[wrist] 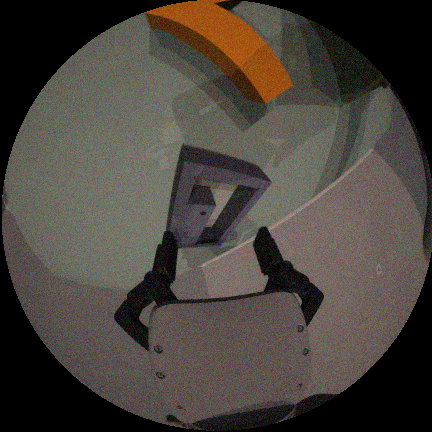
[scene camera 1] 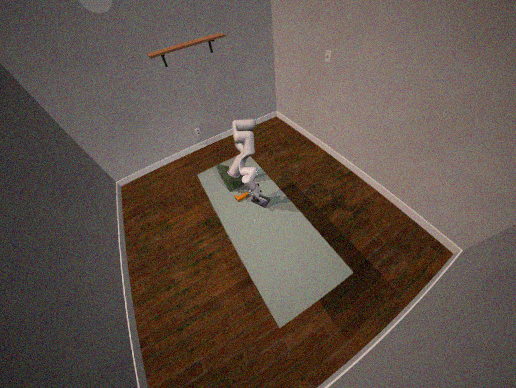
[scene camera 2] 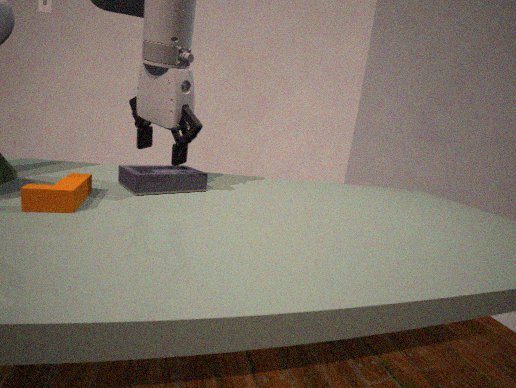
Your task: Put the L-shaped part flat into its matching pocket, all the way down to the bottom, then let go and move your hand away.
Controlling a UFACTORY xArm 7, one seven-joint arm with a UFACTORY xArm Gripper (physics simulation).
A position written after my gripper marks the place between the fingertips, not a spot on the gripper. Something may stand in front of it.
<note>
My gripper (scene camera 2: 161,155) is open, holding nothing. Also in view: an orange L-shaped part (scene camera 2: 65,196).
The orange L-shaped part is seen too in the wrist view (wrist: 235,48). My gripper also shows in the wrist view (wrist: 216,237).
</note>
